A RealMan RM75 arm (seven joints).
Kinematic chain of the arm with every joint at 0, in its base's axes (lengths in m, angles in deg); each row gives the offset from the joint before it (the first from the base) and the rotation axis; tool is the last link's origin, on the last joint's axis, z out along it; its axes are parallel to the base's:
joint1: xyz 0 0 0.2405 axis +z
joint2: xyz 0 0 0 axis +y
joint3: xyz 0 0 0.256 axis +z
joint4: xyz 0 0 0 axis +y
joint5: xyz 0 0 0.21 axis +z
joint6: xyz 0 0 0 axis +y
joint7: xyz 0 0 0.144 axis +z
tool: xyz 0 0 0
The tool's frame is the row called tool.
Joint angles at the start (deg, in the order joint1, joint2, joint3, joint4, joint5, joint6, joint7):
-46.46, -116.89, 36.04, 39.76, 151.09, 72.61, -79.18
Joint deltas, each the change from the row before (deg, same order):
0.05, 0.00, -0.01, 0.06, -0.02, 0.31, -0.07
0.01, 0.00, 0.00, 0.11, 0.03, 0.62, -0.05
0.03, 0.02, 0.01, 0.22, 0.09, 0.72, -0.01
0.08, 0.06, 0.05, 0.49, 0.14, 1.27, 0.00
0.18, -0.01, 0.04, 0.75, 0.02, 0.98, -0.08
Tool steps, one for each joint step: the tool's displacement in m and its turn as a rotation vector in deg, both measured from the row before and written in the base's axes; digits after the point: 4 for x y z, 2 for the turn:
0.0000, -0.0007, -0.0001, -0.21, -0.14, 0.10
0.0005, -0.0012, -0.0002, -0.49, -0.18, 0.03
0.0005, -0.0012, 0.0003, -0.52, -0.08, -0.03
0.0008, -0.0019, 0.0011, -0.84, -0.08, -0.11
0.0007, -0.0013, 0.0019, -0.36, -0.07, -0.10

